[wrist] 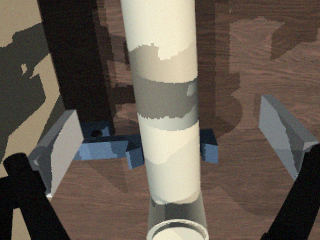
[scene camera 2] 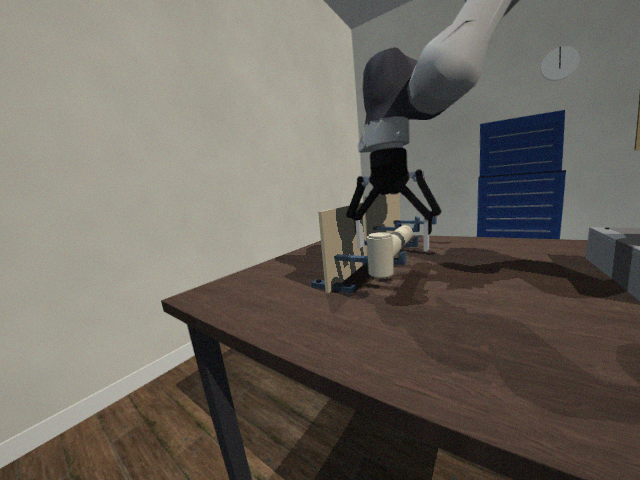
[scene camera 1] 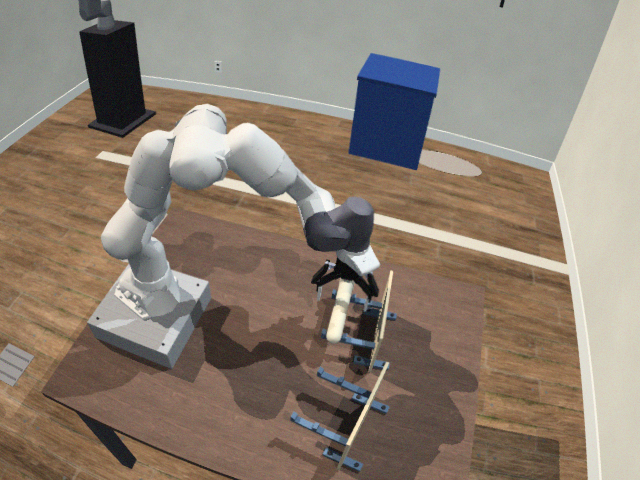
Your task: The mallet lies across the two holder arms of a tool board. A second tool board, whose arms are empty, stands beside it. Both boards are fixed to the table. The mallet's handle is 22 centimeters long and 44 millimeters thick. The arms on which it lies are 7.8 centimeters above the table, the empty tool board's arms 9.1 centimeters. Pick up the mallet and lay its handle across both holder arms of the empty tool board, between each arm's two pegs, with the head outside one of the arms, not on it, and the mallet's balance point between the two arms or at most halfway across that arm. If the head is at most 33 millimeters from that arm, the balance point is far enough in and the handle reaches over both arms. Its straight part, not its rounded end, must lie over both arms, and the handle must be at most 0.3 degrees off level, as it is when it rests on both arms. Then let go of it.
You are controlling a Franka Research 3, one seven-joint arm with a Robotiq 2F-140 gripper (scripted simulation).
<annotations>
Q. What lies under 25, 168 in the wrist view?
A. My gripper.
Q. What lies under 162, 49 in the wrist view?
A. A mallet.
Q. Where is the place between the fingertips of my gripper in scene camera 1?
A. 342, 302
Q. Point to a mallet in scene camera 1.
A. At 337, 321
</annotations>
